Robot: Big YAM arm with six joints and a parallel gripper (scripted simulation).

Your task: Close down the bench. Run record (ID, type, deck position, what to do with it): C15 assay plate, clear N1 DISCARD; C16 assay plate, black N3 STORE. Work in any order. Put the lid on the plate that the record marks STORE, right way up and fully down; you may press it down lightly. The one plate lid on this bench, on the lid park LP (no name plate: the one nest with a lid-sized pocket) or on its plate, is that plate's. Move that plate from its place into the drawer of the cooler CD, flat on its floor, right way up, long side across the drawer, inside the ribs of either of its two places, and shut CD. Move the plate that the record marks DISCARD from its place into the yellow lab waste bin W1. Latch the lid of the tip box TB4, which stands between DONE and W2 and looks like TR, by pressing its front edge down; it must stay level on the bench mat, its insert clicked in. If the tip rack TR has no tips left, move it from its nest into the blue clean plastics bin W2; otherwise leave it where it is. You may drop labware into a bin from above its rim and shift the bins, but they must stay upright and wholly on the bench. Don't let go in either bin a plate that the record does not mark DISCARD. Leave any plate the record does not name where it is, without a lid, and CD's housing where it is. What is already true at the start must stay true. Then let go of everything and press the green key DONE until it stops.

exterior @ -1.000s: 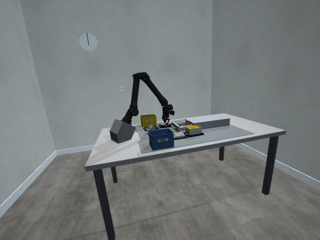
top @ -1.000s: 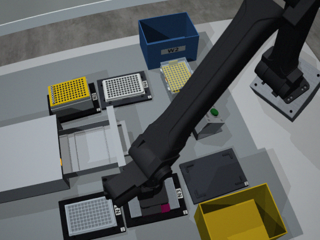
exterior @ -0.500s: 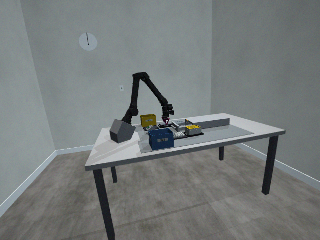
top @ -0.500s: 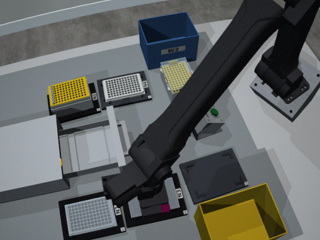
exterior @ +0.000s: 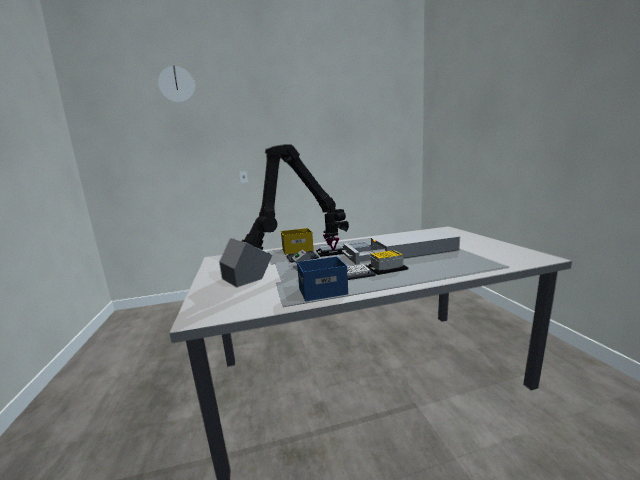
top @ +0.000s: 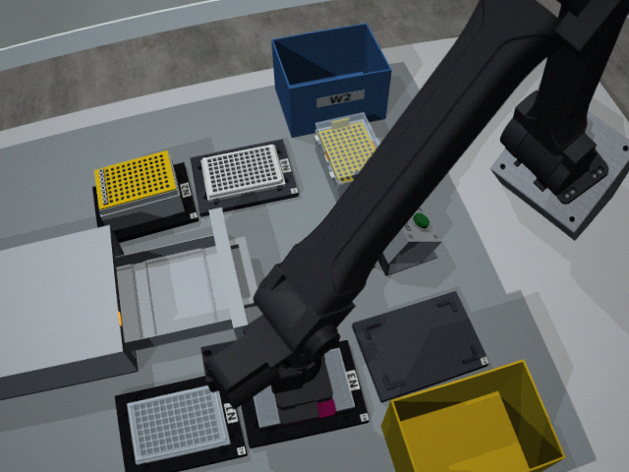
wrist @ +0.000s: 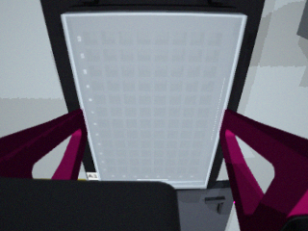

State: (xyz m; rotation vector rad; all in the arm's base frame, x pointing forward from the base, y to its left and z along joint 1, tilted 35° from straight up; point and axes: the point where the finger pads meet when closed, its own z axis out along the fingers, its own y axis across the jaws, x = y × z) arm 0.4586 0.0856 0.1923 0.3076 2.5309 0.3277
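The plate lid lies right at my hand. The rest, counted from my hand: nest n1: 17 cm ahead, 2 cm to the right, 3 cm below; then nest N3: 3 cm below; then black plate: 1 cm below.
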